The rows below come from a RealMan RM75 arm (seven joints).
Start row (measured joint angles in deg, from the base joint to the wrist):
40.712 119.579 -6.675 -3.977 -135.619 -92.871 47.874
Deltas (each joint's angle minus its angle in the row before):
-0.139 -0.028 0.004 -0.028 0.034 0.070 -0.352
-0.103 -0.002 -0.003 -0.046 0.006 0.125 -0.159
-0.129 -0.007 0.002 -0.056 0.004 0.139 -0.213
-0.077 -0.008 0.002 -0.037 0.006 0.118 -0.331
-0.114 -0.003 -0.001 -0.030 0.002 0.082 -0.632
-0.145 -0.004 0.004 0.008 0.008 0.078 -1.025
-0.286 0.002 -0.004 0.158 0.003 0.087 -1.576
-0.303 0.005 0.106 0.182 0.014 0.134 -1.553
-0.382 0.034 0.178 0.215 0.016 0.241 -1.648
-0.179 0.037 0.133 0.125 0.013 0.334 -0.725
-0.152 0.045 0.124 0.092 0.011 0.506 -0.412
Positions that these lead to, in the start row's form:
40.573 119.551 -6.671 -4.005 -135.585 -92.801 47.522
40.470 119.549 -6.674 -4.051 -135.579 -92.676 47.363
40.341 119.542 -6.672 -4.107 -135.575 -92.537 47.150
40.264 119.534 -6.670 -4.144 -135.569 -92.419 46.819
40.150 119.531 -6.671 -4.174 -135.567 -92.337 46.187
40.005 119.527 -6.667 -4.166 -135.559 -92.259 45.162
39.719 119.529 -6.671 -4.008 -135.556 -92.172 43.586
39.416 119.534 -6.565 -3.826 -135.542 -92.038 42.033
39.034 119.568 -6.387 -3.611 -135.526 -91.797 40.385
38.855 119.605 -6.254 -3.486 -135.513 -91.463 39.660
38.703 119.650 -6.130 -3.394 -135.502 -90.957 39.248

